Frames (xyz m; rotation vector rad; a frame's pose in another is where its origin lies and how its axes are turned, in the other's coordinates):
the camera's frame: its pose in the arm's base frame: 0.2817 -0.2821 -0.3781 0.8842 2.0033 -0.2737
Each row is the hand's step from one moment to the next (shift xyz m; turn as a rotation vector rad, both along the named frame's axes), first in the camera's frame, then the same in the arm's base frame.
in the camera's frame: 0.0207 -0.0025 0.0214 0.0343 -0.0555 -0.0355
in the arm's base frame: 0.0052 -0.0026 -0.0293 -0.0724 -0.0057 -0.0155
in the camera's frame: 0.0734 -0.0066 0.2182 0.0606 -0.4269 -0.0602
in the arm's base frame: 0.1128 -0.0790 -0.1846 -0.3498 -0.2479 -0.0758
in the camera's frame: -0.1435 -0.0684 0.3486 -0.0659 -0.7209 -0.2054
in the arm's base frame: 0.2290 -0.2930 -0.0921 -0.6013 -0.4473 0.0673
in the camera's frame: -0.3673 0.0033 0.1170 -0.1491 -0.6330 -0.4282
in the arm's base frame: 0.2026 -0.2326 0.2312 -0.6585 -0.3122 0.2741
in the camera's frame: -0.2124 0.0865 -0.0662 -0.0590 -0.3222 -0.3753
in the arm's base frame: 0.0875 -0.0065 0.2220 -0.4434 -0.0718 0.2154
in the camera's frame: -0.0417 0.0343 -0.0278 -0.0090 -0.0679 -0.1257
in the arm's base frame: 0.0193 0.0186 0.0545 -0.1249 0.0099 0.0692
